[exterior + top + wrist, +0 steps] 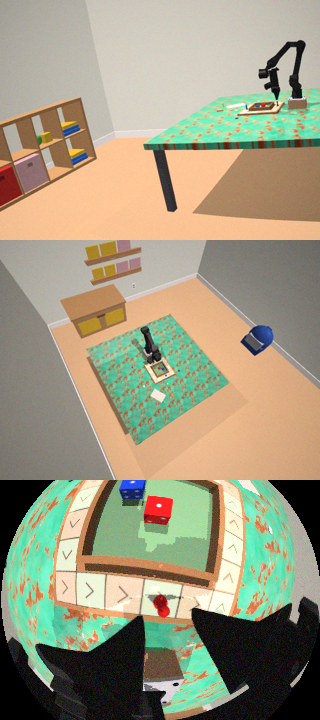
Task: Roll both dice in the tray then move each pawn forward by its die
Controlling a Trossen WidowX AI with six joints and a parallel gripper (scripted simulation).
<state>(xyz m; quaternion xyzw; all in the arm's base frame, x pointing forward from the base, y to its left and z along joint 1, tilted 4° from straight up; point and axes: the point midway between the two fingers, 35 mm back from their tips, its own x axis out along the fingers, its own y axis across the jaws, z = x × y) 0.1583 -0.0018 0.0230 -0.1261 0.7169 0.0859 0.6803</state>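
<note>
Now: the red pawn 3 cm below my gripper tip. Also, from my gripper tip: orange disc: 37 cm ahead, 6 cm below, 1 cm to the right; tray: 11 cm ahead, 5 cm below, 3 cm to the left; blue pawn: 22 cm ahead, 6 cm to the left, 3 cm below.
</note>
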